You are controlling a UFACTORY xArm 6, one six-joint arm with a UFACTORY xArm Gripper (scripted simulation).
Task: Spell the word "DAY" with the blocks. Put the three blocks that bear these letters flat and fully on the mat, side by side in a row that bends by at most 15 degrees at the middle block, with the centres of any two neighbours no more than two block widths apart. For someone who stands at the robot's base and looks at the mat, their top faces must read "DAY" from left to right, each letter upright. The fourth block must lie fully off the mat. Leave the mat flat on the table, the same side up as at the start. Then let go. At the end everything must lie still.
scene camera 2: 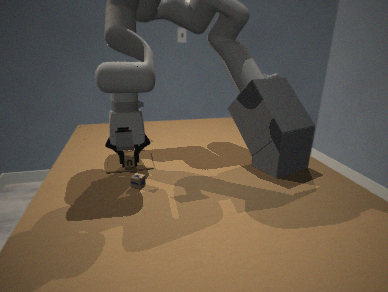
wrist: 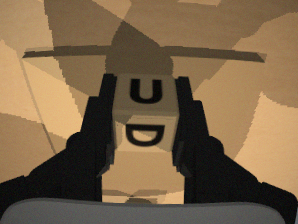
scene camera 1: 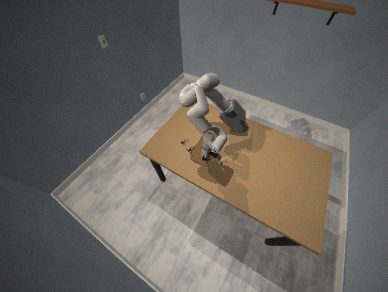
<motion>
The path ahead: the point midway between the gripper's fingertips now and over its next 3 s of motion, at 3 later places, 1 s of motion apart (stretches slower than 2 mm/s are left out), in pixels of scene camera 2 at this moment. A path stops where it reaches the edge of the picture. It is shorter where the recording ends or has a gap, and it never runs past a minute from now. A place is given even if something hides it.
My gripper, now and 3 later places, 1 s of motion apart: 129, 165; 130, 166; 128, 143; 127, 137
</motion>
